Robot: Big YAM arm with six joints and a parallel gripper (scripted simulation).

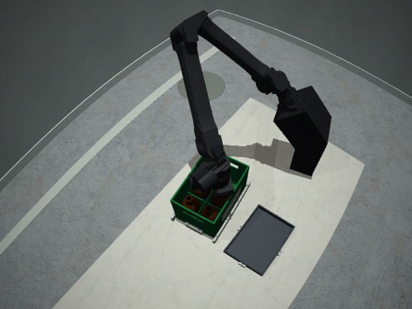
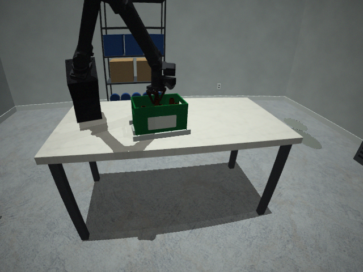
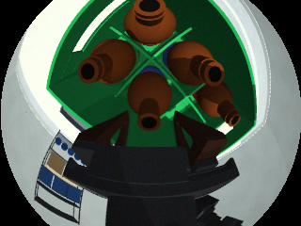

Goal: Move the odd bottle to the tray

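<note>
My gripper is now 7 cm above the crate, 4 cm to the left of it and 1 cm short of it. The rest, counted from my hand: tray: 23 cm to the left, 14 cm below, 1 cm ahead.
</note>
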